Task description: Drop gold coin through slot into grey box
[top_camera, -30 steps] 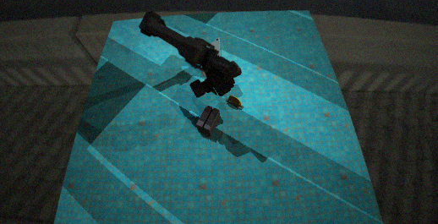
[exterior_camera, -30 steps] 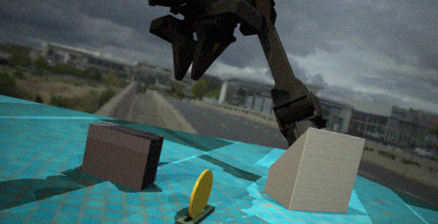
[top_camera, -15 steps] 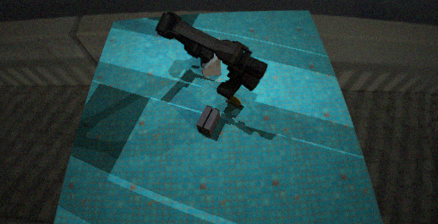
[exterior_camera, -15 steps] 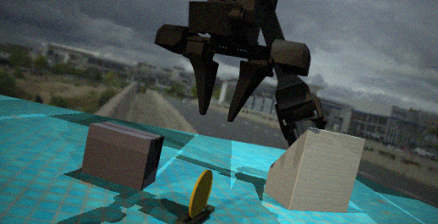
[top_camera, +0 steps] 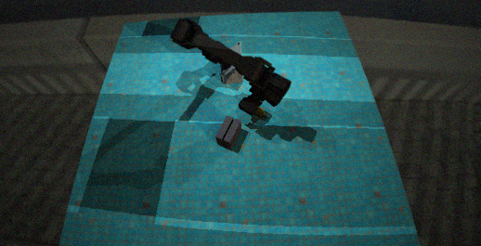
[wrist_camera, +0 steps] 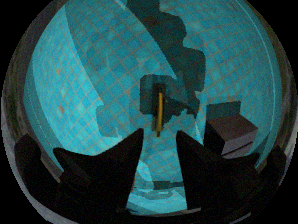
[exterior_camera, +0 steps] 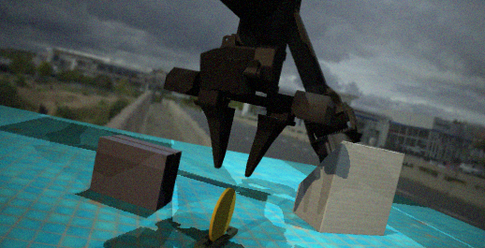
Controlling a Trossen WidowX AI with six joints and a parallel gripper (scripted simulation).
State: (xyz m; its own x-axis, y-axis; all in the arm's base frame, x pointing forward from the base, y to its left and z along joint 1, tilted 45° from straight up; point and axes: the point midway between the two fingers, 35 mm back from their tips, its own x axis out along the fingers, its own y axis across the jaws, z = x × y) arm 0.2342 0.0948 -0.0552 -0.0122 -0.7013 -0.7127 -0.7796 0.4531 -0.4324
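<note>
Right now the gold coin is 5 cm below my gripper tip.
</note>
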